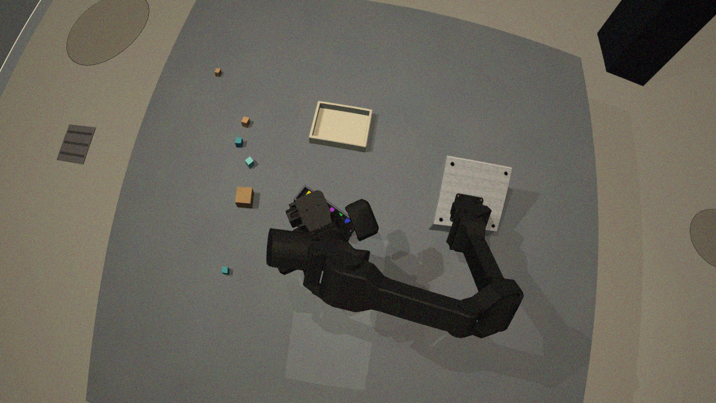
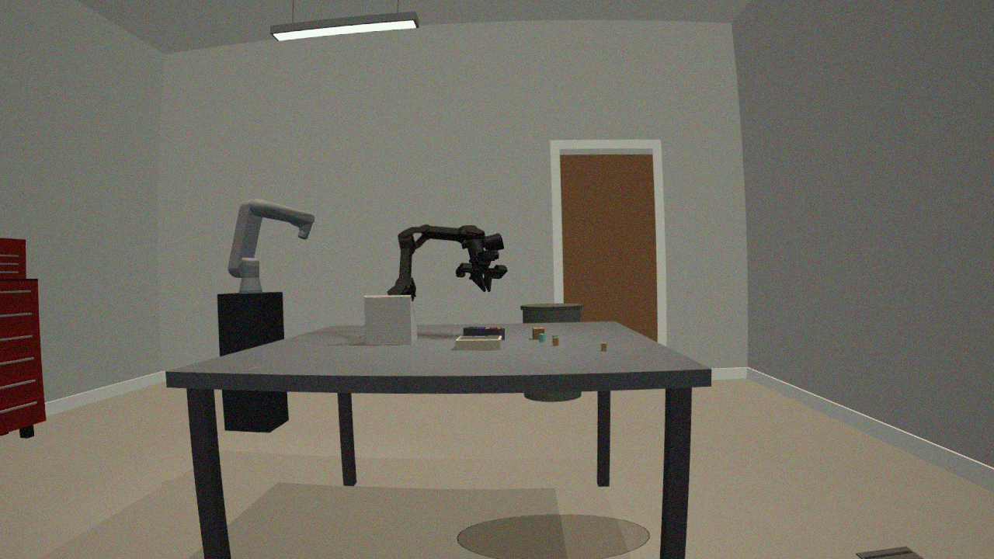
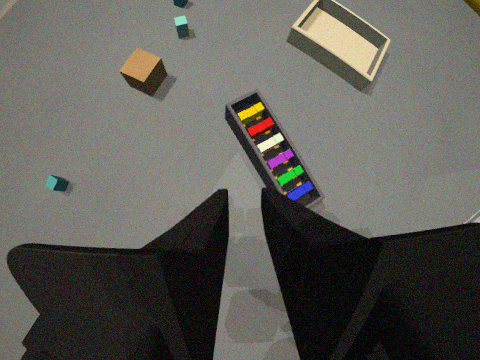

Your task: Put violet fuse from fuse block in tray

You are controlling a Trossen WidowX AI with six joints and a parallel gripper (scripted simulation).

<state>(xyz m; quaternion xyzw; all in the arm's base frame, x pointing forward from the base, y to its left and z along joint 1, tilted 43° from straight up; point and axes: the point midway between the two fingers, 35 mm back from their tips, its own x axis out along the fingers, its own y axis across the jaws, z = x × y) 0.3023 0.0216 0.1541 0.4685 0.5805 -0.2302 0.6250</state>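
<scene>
The violet fuse is 14 cm below my gripper tip, 7 cm to the right of it and 2 cm behind it. The rest, counted from my gripper tip: tray 29 cm to the right, 16 cm below, 1 cm behind.
</scene>
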